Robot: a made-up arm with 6 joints. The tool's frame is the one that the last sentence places.
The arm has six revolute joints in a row. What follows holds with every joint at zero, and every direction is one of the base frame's. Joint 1 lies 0.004 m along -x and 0.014 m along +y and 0.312 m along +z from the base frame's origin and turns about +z. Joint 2 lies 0.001 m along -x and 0.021 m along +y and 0.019 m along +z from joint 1 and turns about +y. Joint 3 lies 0.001 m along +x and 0.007 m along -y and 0.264 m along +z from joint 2 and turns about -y. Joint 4 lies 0.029 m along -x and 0.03 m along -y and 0.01 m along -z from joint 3 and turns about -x. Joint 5 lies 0.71 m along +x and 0.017 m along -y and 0.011 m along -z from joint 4 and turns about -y. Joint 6 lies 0.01 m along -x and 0.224 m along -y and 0.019 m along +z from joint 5 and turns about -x. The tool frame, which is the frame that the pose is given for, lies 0.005 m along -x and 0.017 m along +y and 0.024 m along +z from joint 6; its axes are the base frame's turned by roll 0.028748, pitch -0.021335 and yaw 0.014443 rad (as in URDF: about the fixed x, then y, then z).
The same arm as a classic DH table. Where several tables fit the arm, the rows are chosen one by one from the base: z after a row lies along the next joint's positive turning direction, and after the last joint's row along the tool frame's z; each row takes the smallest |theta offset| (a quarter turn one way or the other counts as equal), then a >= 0, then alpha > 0; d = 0 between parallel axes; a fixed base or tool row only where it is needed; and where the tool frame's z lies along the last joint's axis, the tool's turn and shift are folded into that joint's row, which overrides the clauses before.
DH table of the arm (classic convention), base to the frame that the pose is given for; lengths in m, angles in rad. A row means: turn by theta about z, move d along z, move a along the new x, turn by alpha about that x. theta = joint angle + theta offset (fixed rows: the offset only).
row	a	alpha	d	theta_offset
base (fixed)	-0.0146	0.0000	0.0000	-1.2925
joint 1	-0.0010	-1.5708	0.3310	1.2925
joint 2	0.2640	3.1416	0.0000	-1.5670
joint 3	-0.0100	-1.5708	0.0160	0.0038
joint 4	-0.0110	1.5708	-0.6810	0.0000
joint 5	0.0190	-1.5708	0.2410	0.0000
joint 6	0.0177	1.5499	0.0145	1.5417
tool (fixed)	0.0000	0.0000	0.0235	-1.5557

